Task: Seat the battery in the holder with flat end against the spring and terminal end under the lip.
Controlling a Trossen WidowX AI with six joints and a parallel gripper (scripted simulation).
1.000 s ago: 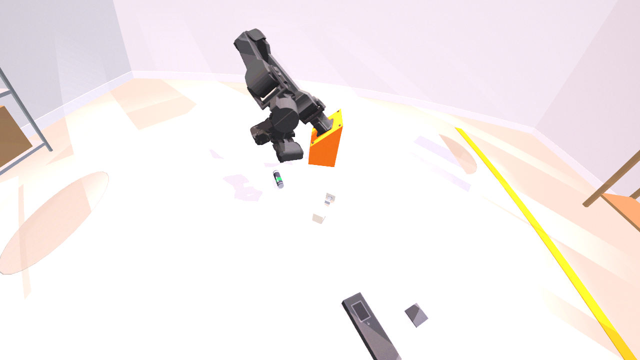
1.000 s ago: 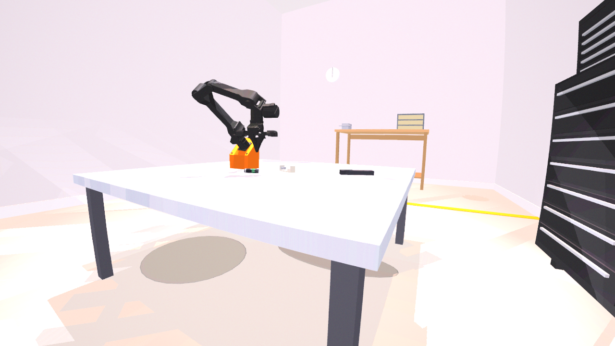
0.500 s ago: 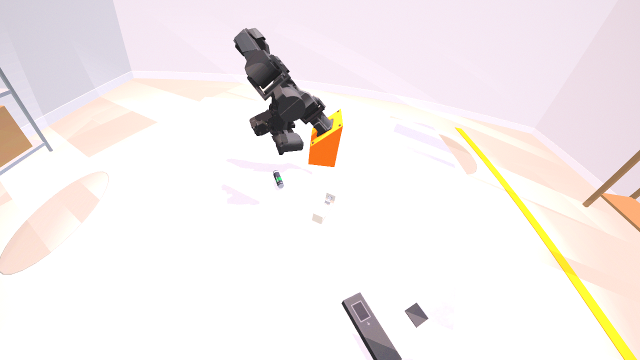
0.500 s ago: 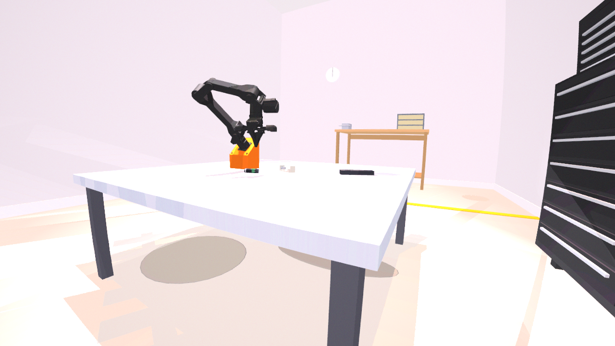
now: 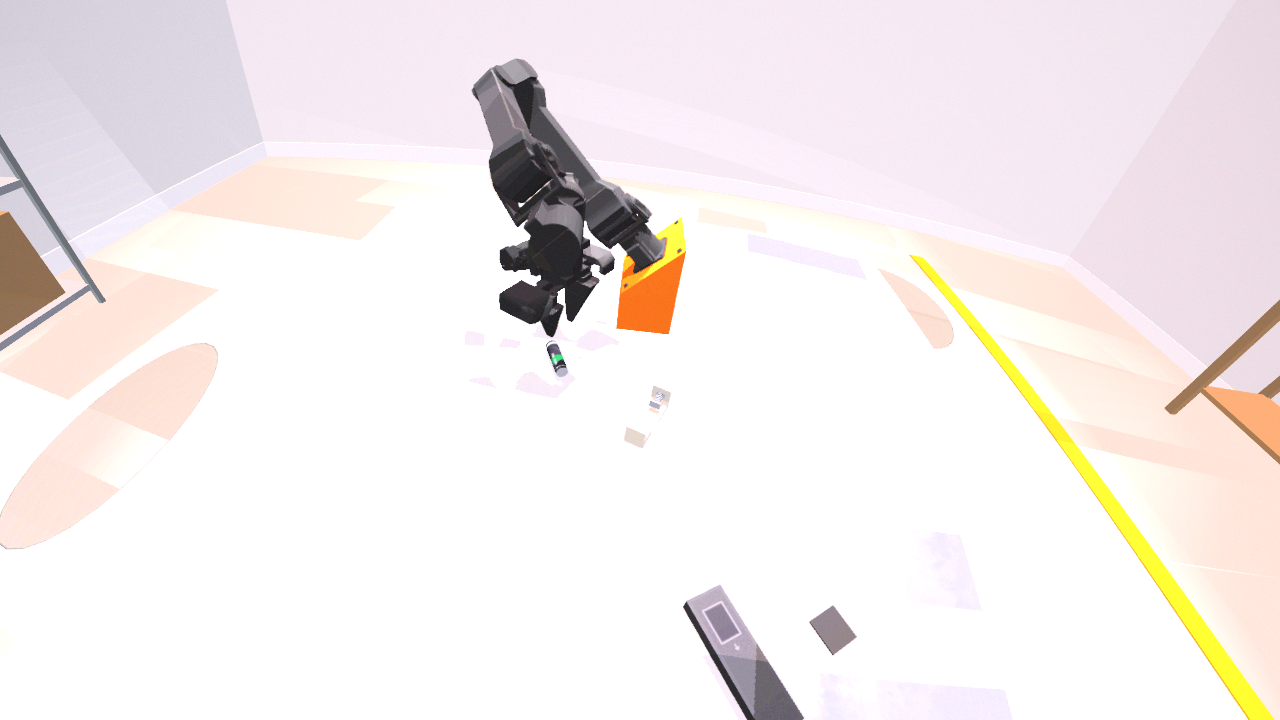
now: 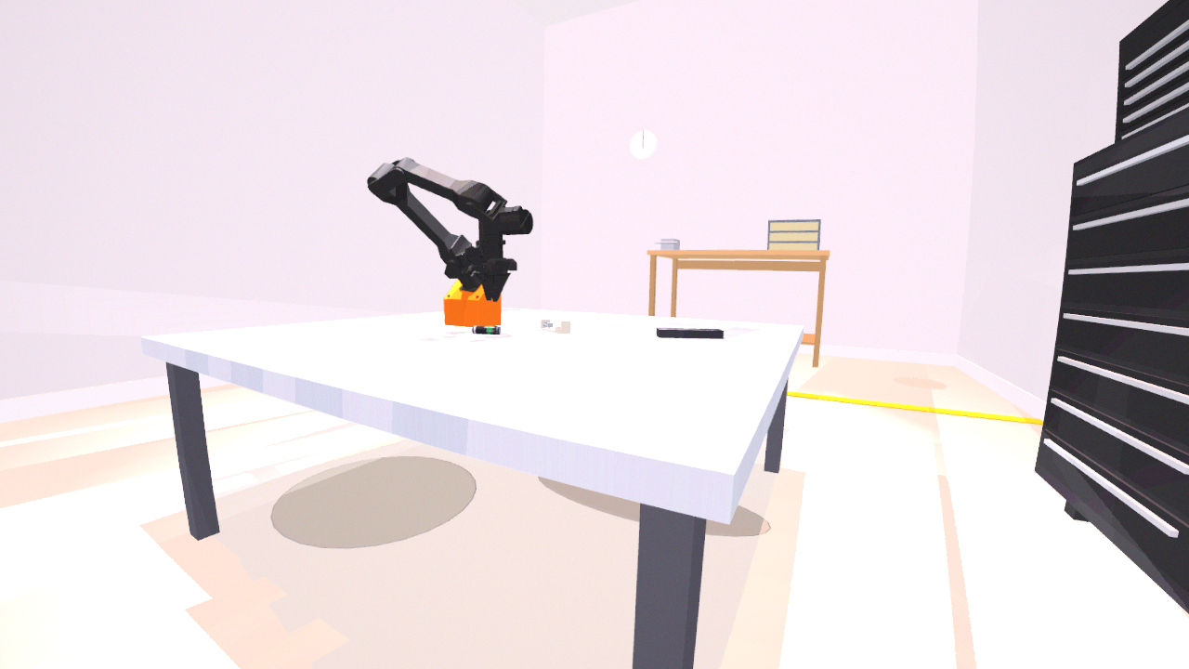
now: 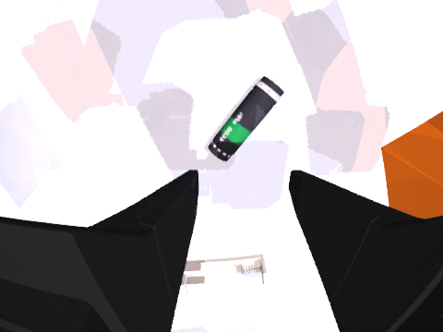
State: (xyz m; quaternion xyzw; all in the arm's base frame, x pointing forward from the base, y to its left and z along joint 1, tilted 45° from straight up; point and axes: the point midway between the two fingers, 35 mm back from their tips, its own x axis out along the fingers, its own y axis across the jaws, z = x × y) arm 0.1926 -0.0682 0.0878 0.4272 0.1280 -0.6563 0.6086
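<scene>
Right now the battery is 7 cm below my gripper tip, 1 cm to the right of it and 1 cm behind it. From my gripper tip the other things lie so: dark bar: 39 cm ahead, 28 cm to the left, 7 cm below.
</scene>
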